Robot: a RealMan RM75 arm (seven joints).
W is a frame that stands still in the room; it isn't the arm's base.
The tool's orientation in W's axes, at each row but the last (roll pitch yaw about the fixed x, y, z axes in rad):
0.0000, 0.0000, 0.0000
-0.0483, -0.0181, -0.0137
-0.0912, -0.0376, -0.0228
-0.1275, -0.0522, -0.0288
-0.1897, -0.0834, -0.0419
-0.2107, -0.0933, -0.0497
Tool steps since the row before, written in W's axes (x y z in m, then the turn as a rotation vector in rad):
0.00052, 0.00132, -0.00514, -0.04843, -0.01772, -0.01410
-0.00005, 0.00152, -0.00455, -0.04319, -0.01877, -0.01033
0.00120, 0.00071, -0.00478, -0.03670, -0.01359, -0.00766
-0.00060, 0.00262, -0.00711, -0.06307, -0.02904, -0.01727
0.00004, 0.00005, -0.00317, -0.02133, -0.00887, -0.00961
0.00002, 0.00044, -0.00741, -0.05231, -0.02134, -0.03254
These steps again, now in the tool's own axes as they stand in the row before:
0.00052, 0.00132, -0.00514, -0.04843, -0.01772, -0.01410
-0.00015, 0.00174, -0.00447, -0.04311, -0.01888, -0.01047
0.00100, 0.00117, -0.00473, -0.03664, -0.01379, -0.00757
-0.00105, 0.00348, -0.00668, -0.06302, -0.02881, -0.01781
-0.00023, 0.00065, -0.00310, -0.02167, -0.00810, -0.00953
-0.00069, 0.00197, -0.00712, -0.05399, -0.01760, -0.03202

